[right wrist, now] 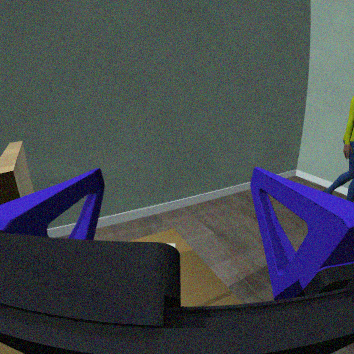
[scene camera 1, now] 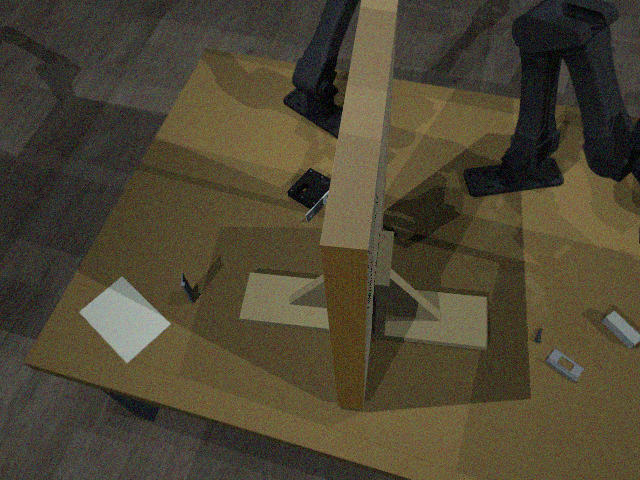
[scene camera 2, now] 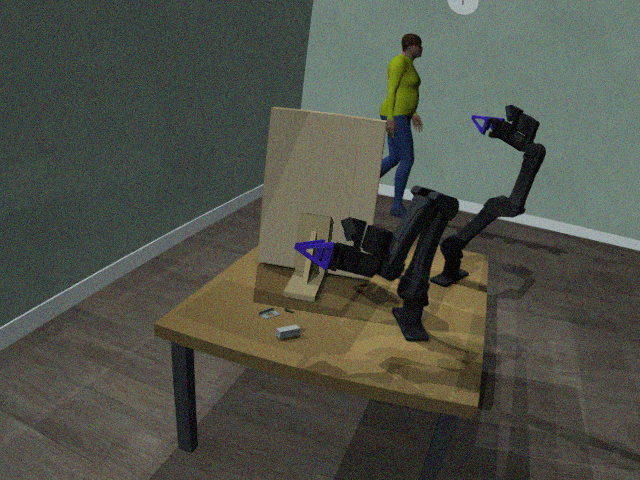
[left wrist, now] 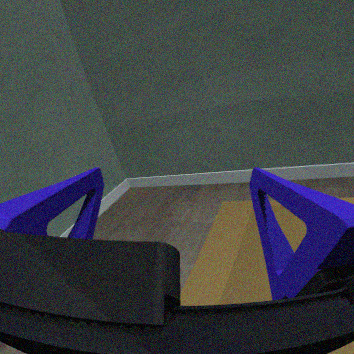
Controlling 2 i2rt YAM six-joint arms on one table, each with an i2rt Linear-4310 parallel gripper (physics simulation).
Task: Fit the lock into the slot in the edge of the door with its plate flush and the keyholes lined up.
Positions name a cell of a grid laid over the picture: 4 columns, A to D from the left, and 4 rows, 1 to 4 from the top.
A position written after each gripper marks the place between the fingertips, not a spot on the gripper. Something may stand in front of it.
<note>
The left gripper (scene camera 2: B3) is open, holding nothing. The right gripper (right wrist: B2) is open, with nothing in its grasp. A black lock (scene camera 1: B2) and a white square sheet (scene camera 1: A3) rest on the table. Further things: a wooden door (scene camera 1: C2) and a pale stand (scene camera 1: C3).
The left gripper is seen too in the left wrist view (left wrist: B2). The wooden door shows as well in scene camera 2 (scene camera 2: C2). The pale stand also shows in scene camera 2 (scene camera 2: B3). Scene camera 2 does not show the white square sheet, which is hidden by the pale stand. The left wrist view misses the white square sheet: it is out of frame.
</note>
